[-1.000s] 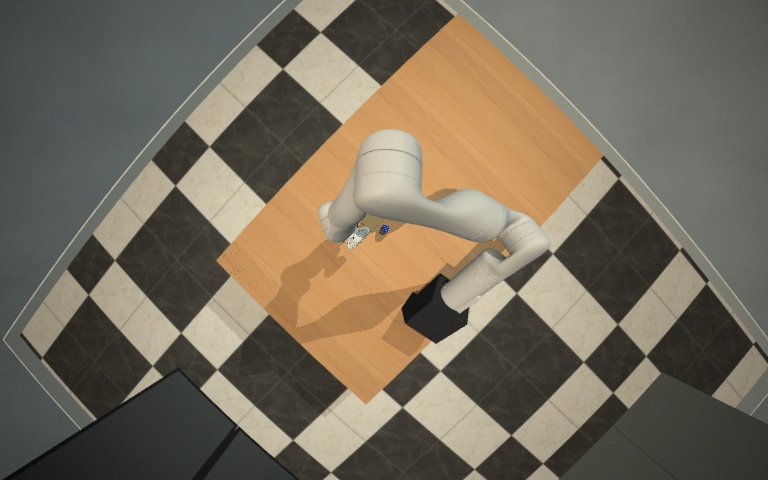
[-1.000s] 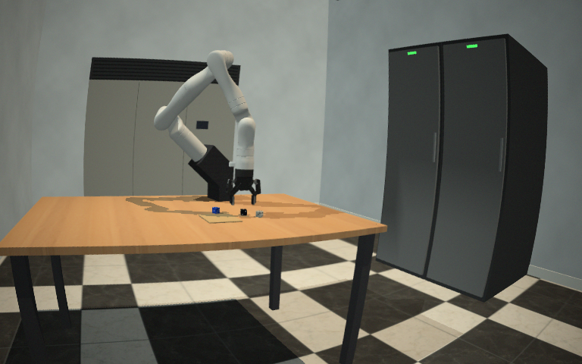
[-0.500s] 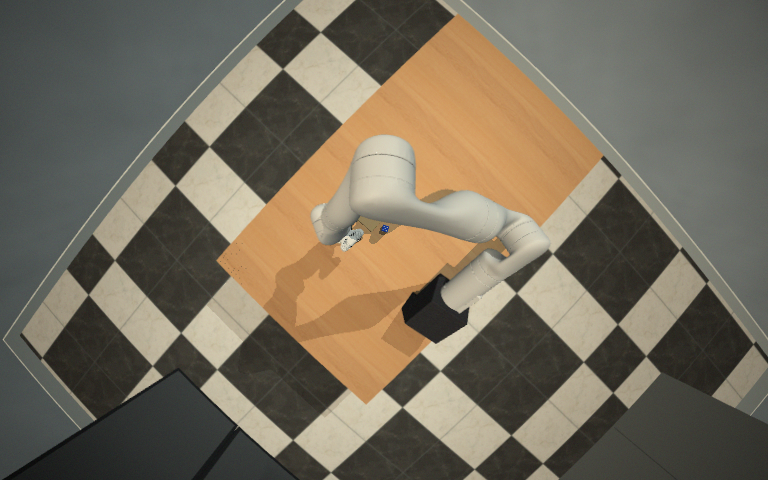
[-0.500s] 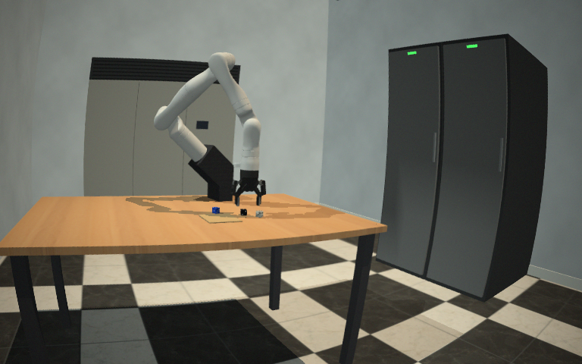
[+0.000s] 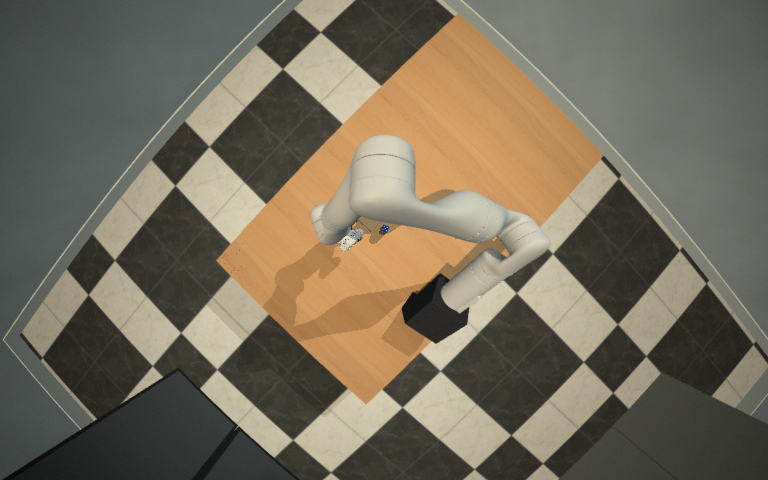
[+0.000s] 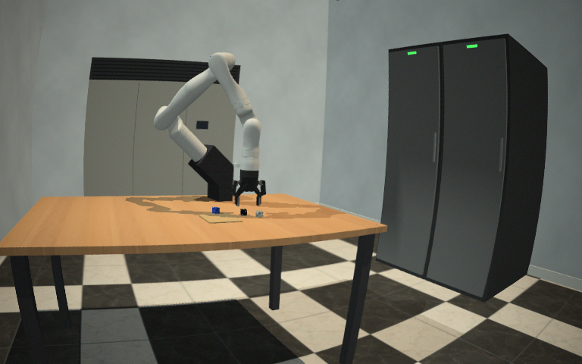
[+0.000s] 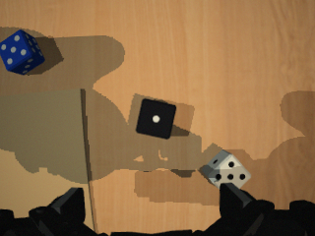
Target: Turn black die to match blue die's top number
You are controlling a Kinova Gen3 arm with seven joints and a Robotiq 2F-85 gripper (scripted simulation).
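Now: the black die 5 cm behind my hand and 4 cm below it. From my hand the other things lie so: blue die 10 cm behind, 11 cm to the right, 4 cm below; then tan mat 12 cm to the right, 5 cm below; then white die 1 cm behind, 6 cm to the left, 4 cm below.
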